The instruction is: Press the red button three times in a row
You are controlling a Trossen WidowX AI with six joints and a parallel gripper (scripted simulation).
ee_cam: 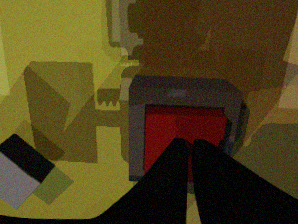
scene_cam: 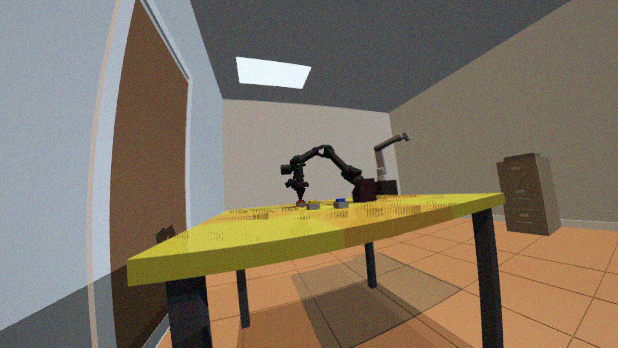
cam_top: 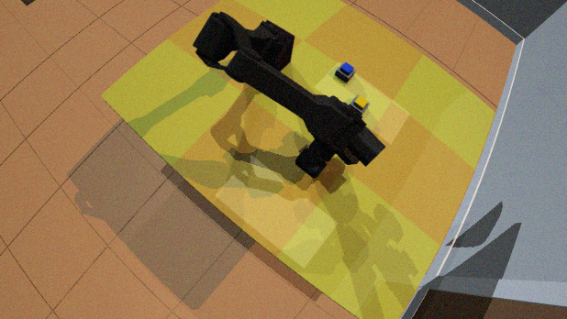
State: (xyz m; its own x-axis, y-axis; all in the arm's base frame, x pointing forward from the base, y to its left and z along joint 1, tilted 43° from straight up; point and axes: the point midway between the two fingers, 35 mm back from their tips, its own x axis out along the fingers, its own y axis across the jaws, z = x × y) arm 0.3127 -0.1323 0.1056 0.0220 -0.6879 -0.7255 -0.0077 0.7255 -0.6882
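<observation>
My gripper tip is 10 mm above the red button. The rest, counted from my gripper tip: grey block: 100 mm to the left, 40 mm behind, 20 mm below; then yellow button: 210 mm to the left; then blue button: 290 mm to the left, 110 mm behind.
</observation>
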